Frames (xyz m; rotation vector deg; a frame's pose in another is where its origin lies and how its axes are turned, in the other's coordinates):
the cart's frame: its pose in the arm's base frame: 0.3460 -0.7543 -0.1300 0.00 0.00 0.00
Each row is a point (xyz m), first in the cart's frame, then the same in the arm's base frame.
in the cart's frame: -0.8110 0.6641 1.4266
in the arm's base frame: -0.4650 -0.0902 1.2966
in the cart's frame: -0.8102 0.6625 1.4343
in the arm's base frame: -0.4642 -0.0918 1.3043
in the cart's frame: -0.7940 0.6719 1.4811
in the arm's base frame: -0.4480 -0.0824 1.3511
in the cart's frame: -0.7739 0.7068 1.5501
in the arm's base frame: -0.4279 -0.0475 1.4201
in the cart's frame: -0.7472 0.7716 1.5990
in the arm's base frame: -0.4012 0.0173 1.4690
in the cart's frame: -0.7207 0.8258 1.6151
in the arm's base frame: -0.3747 0.0715 1.4851
